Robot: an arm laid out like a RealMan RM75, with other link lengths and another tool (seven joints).
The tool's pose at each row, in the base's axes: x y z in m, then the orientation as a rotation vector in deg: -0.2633, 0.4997, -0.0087, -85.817, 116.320, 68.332; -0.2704, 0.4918, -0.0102, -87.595, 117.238, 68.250; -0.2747, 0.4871, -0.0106, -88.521, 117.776, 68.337; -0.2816, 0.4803, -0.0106, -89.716, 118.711, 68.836; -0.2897, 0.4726, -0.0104, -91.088, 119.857, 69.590; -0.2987, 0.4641, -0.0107, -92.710, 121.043, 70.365
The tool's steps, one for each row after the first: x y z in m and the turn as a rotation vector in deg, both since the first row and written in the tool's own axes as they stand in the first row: 0.0086, 0.0051, -0.0040, -0.656, 1.683, 0.035; 0.0133, 0.0084, -0.0066, -1.093, 2.581, 0.133; 0.0201, 0.0141, -0.0106, -1.942, 3.839, 0.528; 0.0278, 0.0208, -0.0152, -3.044, 5.306, 1.085; 0.0366, 0.0281, -0.0200, -4.258, 6.952, 1.609
